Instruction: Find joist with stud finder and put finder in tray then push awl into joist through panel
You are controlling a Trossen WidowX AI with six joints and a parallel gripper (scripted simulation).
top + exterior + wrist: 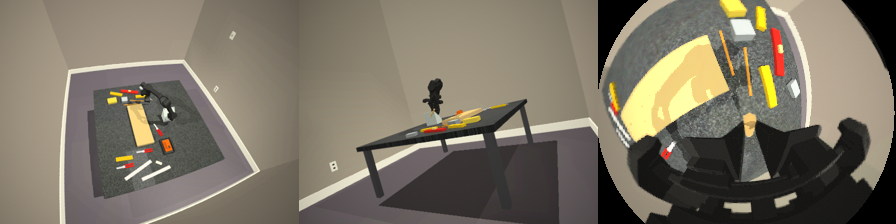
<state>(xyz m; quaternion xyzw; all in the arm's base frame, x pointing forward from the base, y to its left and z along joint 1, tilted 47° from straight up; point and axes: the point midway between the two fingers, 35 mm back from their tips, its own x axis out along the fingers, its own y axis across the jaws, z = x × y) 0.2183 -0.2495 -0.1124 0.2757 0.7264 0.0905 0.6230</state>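
Right now the awl is 4 cm behind my gripper tip and 3 cm below it. From my gripper tip the other things lie so: dark tray (58 cm to the left, 13 cm below, 7 cm behind); grey block (25 cm ahead, 12 cm to the right, 12 cm below); red level (26 cm to the right, 16 cm ahead, 13 cm below).
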